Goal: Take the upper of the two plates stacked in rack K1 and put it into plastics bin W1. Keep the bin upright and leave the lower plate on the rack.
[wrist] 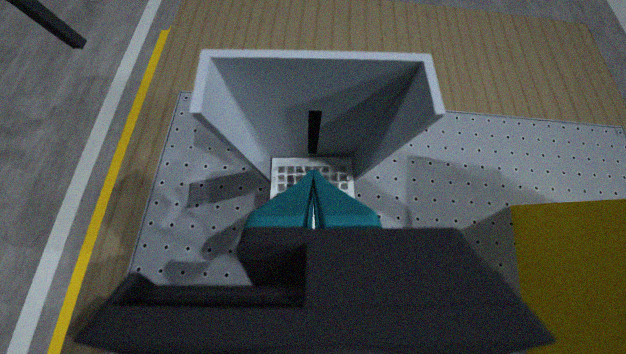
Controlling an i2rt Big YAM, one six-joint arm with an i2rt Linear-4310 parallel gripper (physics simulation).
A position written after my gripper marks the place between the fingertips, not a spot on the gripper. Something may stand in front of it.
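I can see my gripper (313,176). A box (563,250) is there for me to see as well.
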